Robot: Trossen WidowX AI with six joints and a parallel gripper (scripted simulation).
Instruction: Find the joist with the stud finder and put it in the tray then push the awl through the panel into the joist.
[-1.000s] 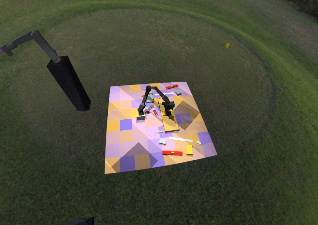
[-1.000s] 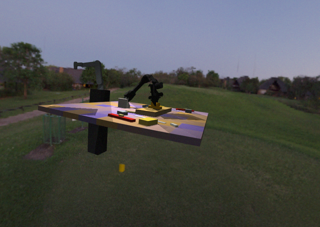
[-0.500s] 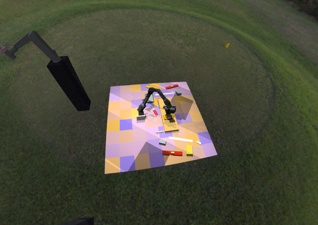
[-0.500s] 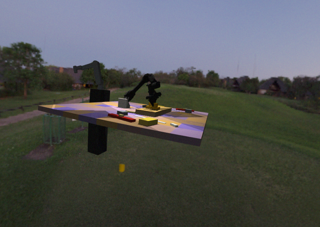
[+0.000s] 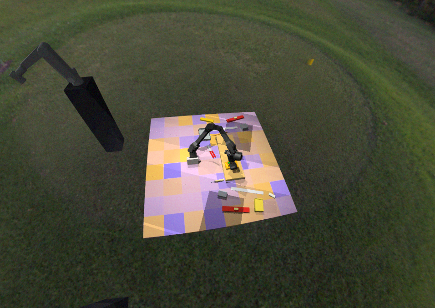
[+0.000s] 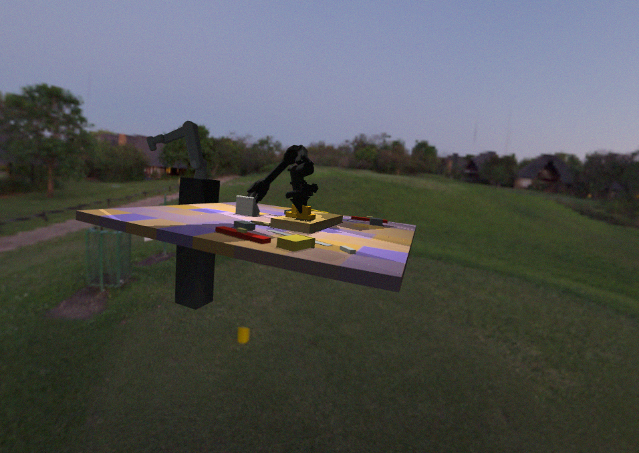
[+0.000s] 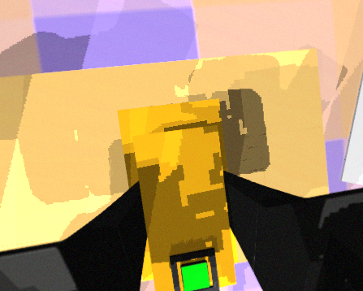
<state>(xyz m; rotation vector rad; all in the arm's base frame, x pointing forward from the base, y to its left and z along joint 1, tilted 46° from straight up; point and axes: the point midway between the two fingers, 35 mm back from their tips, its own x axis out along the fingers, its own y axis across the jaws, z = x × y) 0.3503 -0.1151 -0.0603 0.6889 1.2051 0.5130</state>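
The grey tray lies 200 mm behind my gripper tip, 440 mm to the left of it and 50 mm below it. From my gripper tip the other things lie so: grey block 140 mm behind, 250 mm to the right, 50 mm below; awl 180 mm behind, 120 mm to the right, 60 mm below; yellow stud finder 20 mm behind, 20 mm above.
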